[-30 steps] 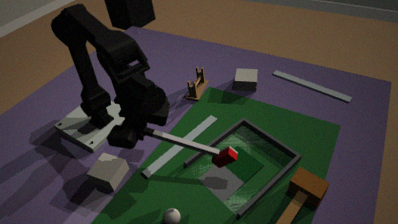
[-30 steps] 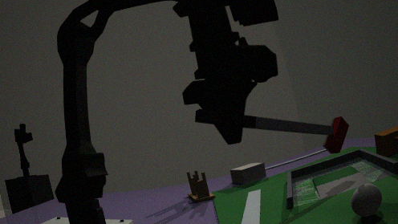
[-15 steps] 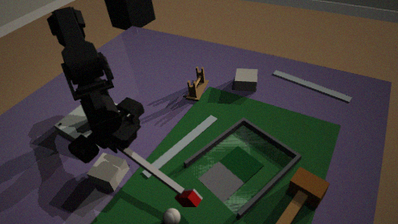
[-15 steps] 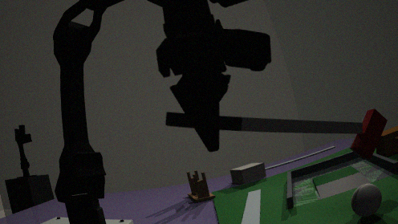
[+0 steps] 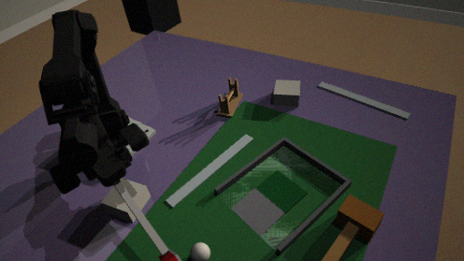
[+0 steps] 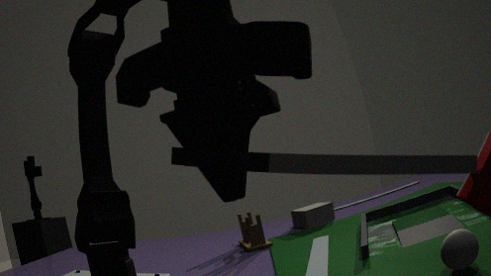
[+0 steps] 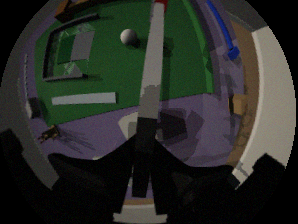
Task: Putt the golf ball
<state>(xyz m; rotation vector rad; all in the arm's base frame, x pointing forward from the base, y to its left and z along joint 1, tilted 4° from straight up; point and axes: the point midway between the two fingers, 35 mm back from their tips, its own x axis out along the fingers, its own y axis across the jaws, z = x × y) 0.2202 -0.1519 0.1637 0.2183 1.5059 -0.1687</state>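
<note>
Now: gripper tip 10 cm short of the red putter and 2 cm to the left of it. Also, from my gripper tip: wooden stand (46 cm to the left, 10 cm below, 4 cm behind); then white golf ball (20 cm ahead, 12 cm below, 1 cm to the left).
</note>
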